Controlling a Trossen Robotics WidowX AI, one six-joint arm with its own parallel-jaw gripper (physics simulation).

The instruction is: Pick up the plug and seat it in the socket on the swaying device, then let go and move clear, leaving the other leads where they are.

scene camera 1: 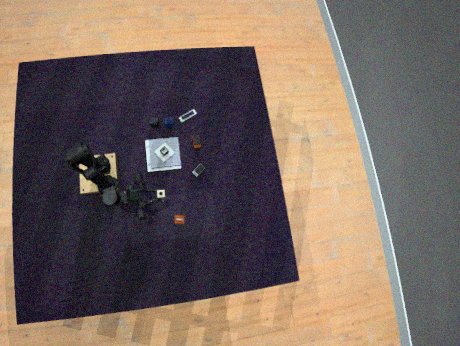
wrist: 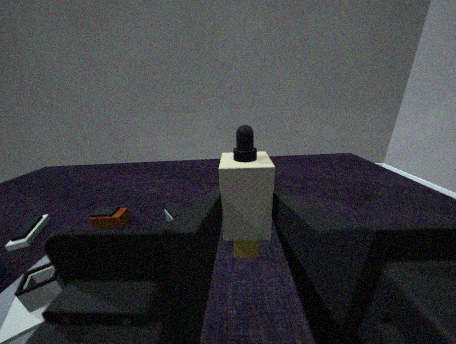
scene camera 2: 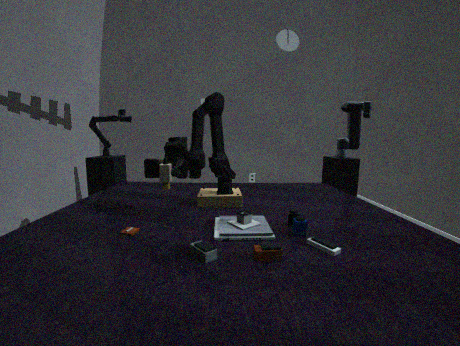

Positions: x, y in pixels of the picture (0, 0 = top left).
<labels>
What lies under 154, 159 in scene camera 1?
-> A device with the socket.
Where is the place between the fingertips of the gripper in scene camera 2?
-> At 165, 172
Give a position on a device with the socket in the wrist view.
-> At 34, 291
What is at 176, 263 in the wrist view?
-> The gripper.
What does the gripper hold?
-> A plug.
</labels>
